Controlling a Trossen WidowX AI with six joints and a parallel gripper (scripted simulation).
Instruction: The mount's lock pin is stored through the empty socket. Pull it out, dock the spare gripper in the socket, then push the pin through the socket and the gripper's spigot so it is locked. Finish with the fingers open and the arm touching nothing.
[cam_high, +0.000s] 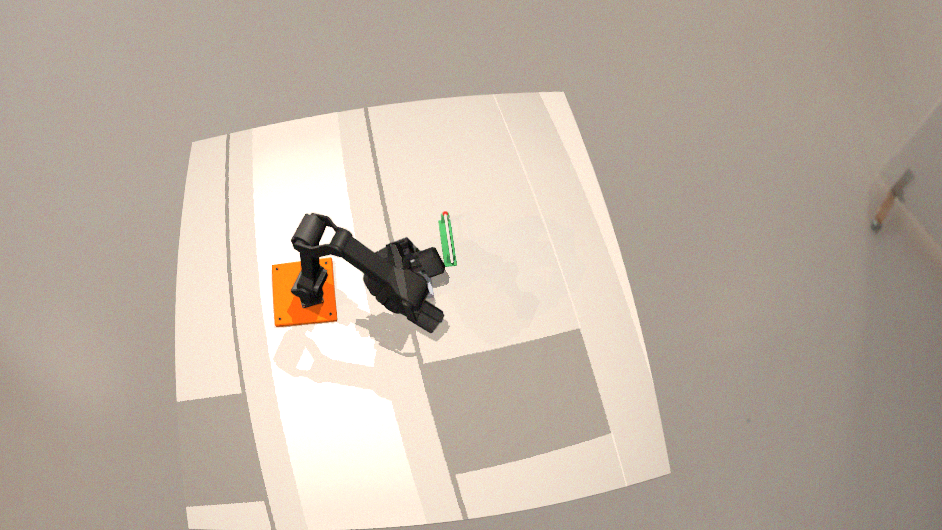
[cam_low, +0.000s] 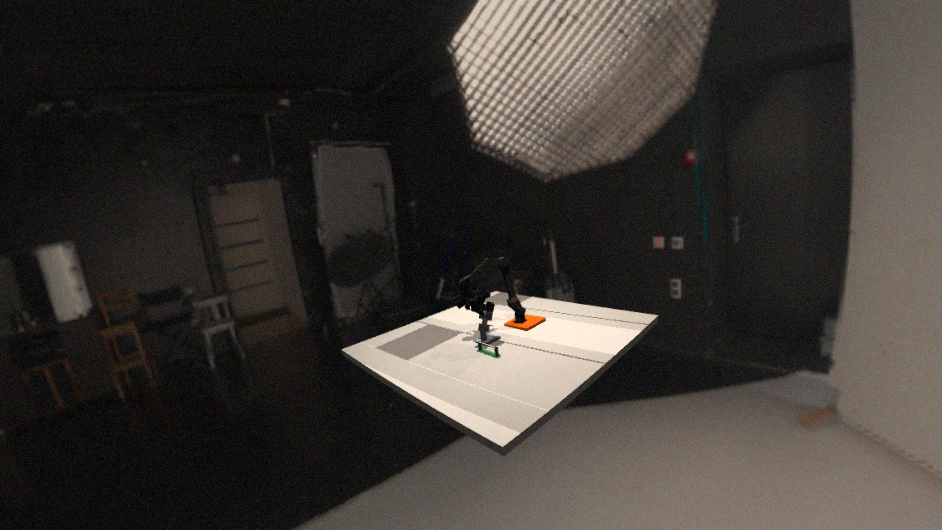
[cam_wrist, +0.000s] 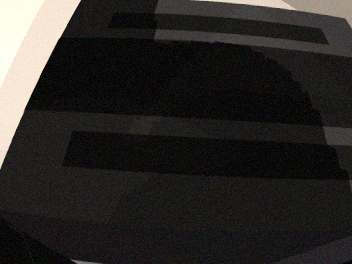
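Right now the green holder is 130 mm ahead of my gripper tip, 80 mm to the left of it and 120 mm below it. Round my gripper tip: grey mount 10 mm ahead, 10 mm to the right, 90 mm below; spare gripper 10 mm to the right.
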